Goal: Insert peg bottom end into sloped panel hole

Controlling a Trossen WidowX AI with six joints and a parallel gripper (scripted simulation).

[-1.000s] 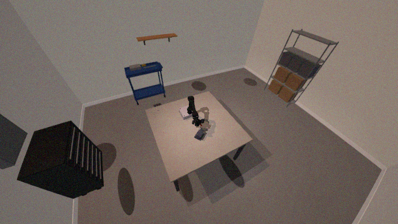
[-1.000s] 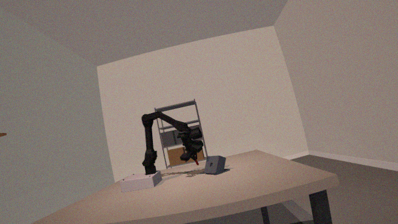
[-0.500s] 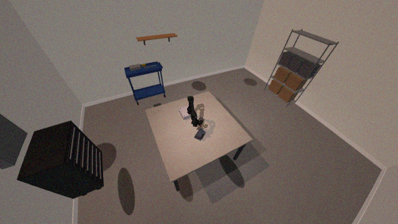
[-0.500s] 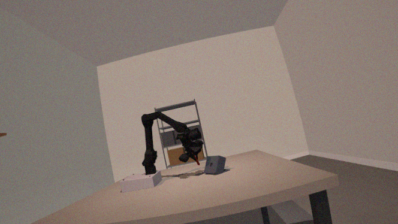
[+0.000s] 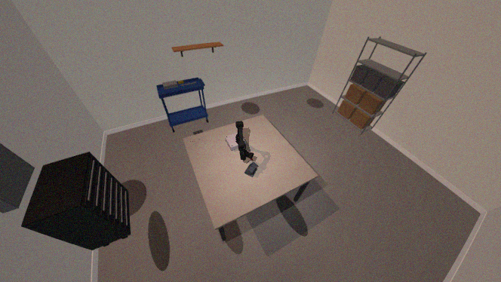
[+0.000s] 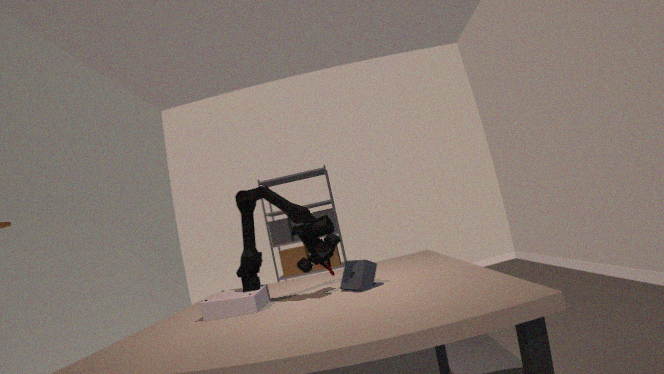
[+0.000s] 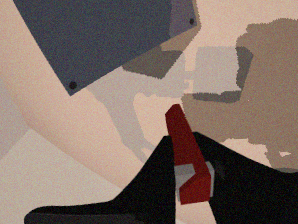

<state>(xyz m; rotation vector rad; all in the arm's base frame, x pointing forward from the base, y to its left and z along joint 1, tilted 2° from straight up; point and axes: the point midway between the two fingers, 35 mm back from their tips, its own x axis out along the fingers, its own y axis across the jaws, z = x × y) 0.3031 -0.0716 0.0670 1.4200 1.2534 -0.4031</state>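
Right now the grey sloped panel is 9 cm ahead of my gripper tip, 7 cm to the right of it and 5 cm below it. Also, from my gripper tip: red peg 1 cm to the right, 1 cm behind, 1 cm above.
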